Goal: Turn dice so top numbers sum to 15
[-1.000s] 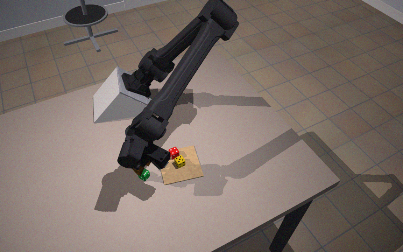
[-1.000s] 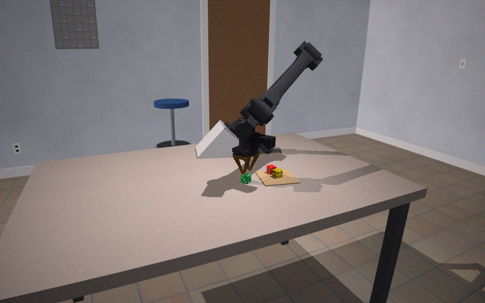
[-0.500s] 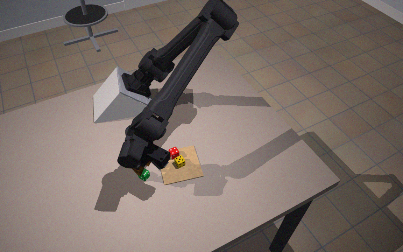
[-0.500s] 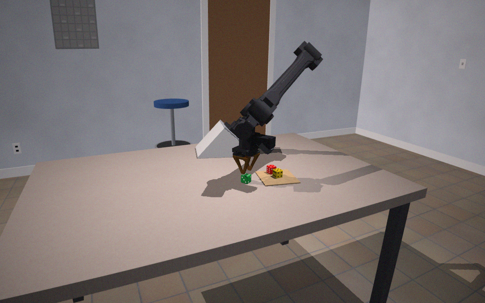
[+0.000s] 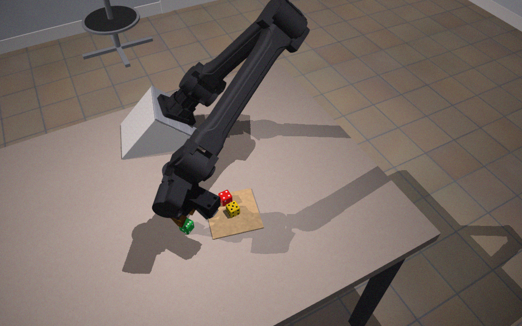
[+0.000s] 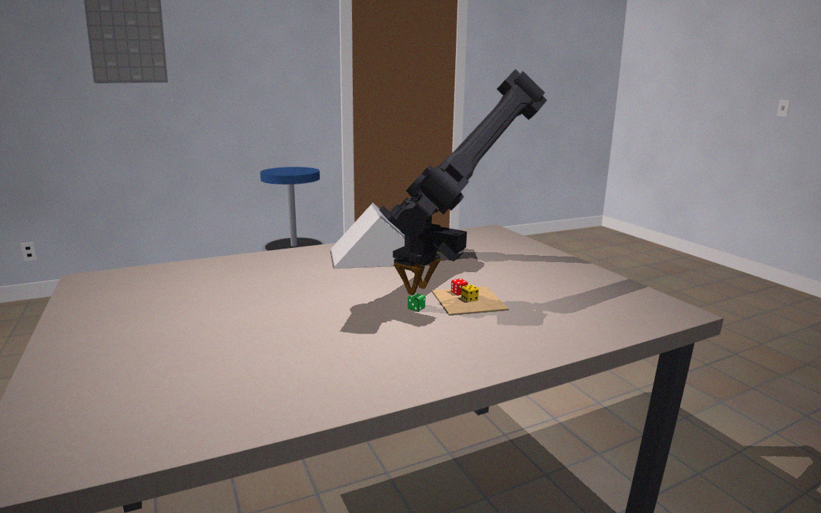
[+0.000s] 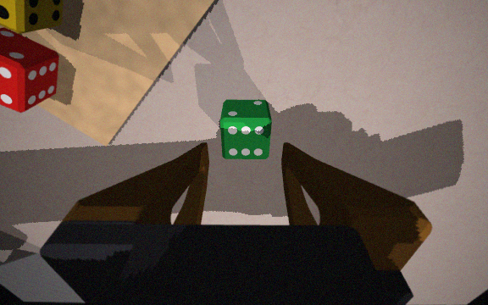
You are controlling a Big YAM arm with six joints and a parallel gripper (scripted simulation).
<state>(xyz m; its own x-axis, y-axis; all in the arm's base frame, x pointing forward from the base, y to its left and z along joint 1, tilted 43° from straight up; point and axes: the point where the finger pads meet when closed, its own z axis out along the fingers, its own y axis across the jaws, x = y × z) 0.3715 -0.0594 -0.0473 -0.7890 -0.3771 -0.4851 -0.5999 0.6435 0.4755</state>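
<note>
Right now my hand is 30 mm above the green die. The rest, counted from my hand: yellow die 130 mm to the left, 30 mm below; then tan mat 130 mm to the left, 50 mm below; then red die 50 mm behind, 130 mm to the left, 30 mm below.
</note>
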